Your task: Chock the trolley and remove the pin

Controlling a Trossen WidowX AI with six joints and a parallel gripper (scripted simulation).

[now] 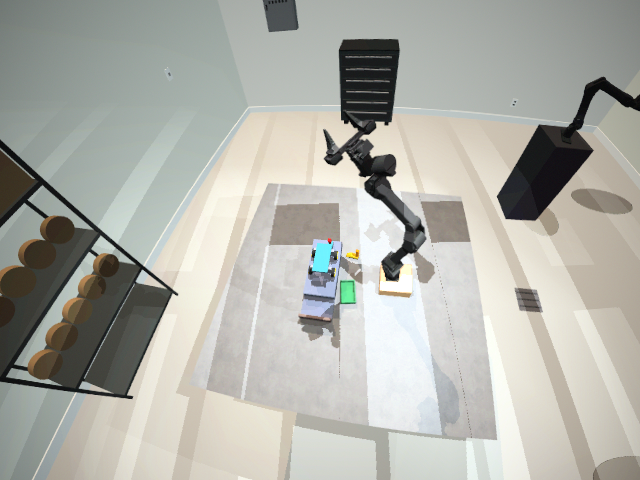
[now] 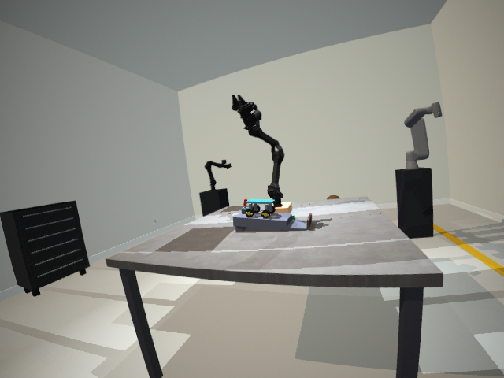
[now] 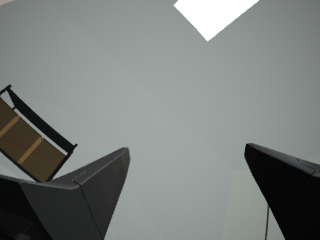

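Right now the yellow chock is 70 mm behind my gripper tip, 20 mm to the right of it and 760 mm below it. Also, from my gripper tip: trolley: 70 mm ahead, 80 mm to the left, 680 mm below; then red-headed stop pin: 50 mm ahead, 10 mm to the right, 660 mm below; then blue-grey ramp: 70 mm ahead, 90 mm to the left, 740 mm below.
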